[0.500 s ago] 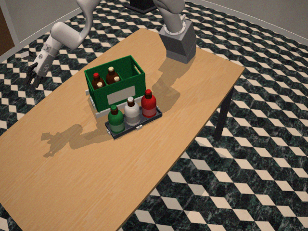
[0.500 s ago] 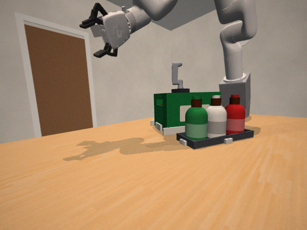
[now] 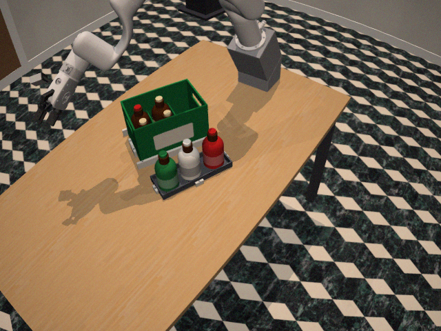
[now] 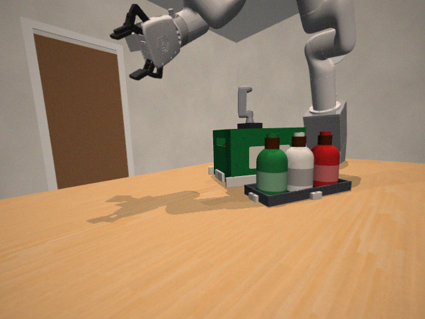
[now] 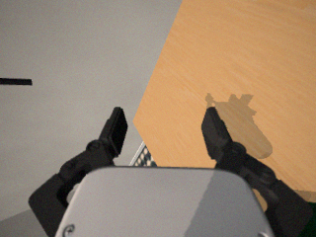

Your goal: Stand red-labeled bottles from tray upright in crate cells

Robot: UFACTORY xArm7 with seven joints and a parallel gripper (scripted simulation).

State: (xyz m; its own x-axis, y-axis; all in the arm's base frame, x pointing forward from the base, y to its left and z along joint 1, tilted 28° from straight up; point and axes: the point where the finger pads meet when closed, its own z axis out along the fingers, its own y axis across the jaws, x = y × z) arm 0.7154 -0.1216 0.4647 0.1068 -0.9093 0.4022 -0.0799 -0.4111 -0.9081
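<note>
Right now the red-labeled bottle is 440 mm behind my hand, 270 mm to the left of it and 270 mm below it. Also, from my hand: green crate: 410 mm behind, 40 mm to the left, 270 mm below; then green bottle: 260 mm behind, 230 mm to the left, 270 mm below; then white bottle: 350 mm behind, 250 mm to the left, 270 mm below.
</note>
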